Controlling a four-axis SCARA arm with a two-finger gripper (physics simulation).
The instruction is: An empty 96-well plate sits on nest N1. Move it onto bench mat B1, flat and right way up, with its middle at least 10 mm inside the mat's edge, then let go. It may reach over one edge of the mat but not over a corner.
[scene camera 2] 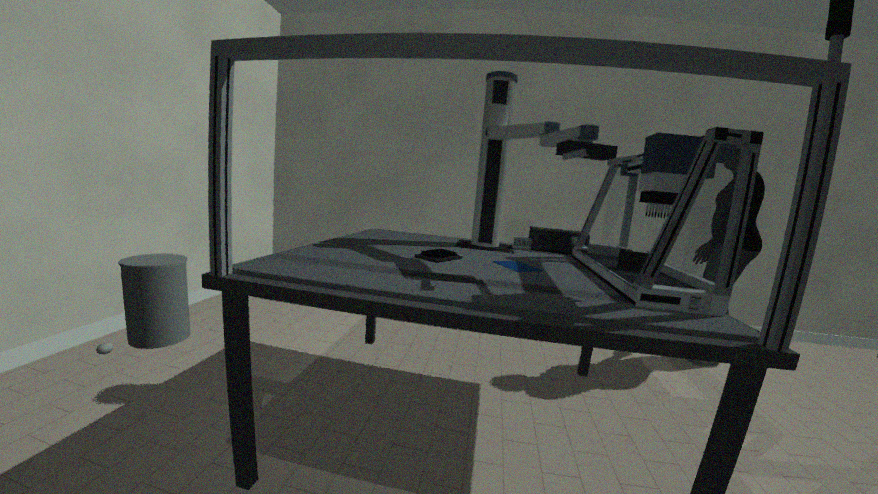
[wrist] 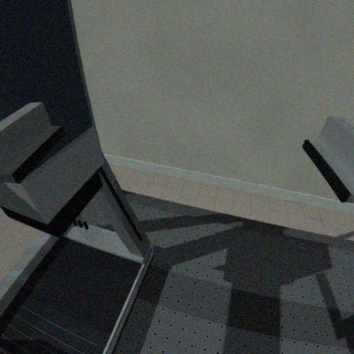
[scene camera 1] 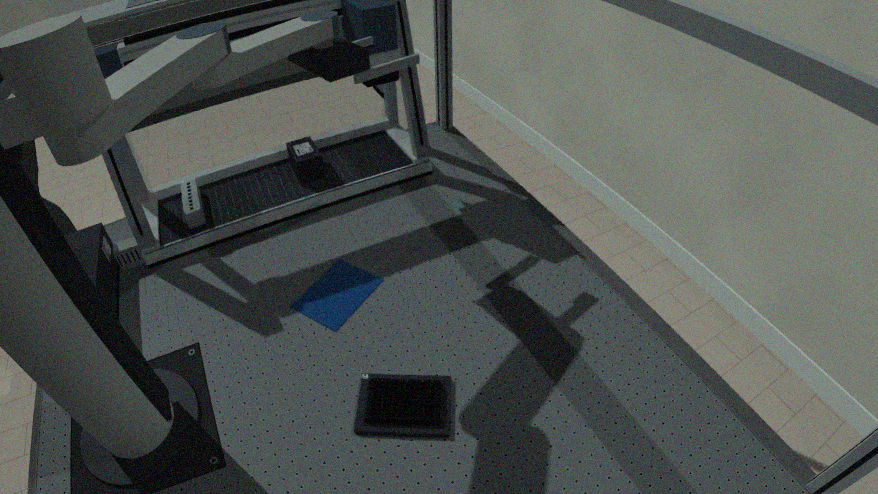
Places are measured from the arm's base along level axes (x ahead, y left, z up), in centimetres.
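Pixels of known places: gripper, fingertip midpoint: [scene camera 2: 610,155] [scene camera 1: 393,48]; arm's base at its link origin: [scene camera 2: 484,248] [scene camera 1: 142,427].
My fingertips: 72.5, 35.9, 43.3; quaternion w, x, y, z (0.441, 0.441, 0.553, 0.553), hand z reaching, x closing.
Ahead of a thing's pixels: the offset from my fingertips to its top centre, as dx, dy, dz. "spot": to the spot under its first point. Level surfaces: height alone.
The nest N1 @(spot: -32.6, -53.5, -40.7) [scene camera 1: 362,423] with the empty plate @(-24.5, -52.9, -39.4) [scene camera 1: 406,400] [scene camera 2: 437,253] looks nearly black; the plate appears to lie flat in it, but its wells are too dark to make out. Bench mat B1 @(dz -41.8) [scene camera 1: 338,297] [scene camera 2: 517,266] is a blue mat lying flat between the nest and the gantry frame, partly in shadow, and no plate shows on it. My gripper [wrist: 182,120] is wide open with no object between its fingers. It is high above the bench near the gantry, away from the nest and the mat. The wrist view does not show the plate or the mat.
The gantry frame [scene camera 1: 288,213] [scene camera 2: 682,215] stands beside the mat, with a blue head @(spot: +5.3, +15.5, +1.4) [scene camera 2: 672,153] on it. A small dark box @(spot: -20.1, +19.0, -30.0) [scene camera 1: 303,153] and a pale holed strip @(spot: -51.8, +17.1, -32.6) [scene camera 1: 191,202] stand on its deck. The arm's column [scene camera 2: 489,184] rises behind the nest. A person [scene camera 2: 744,227] stands beyond the gantry.
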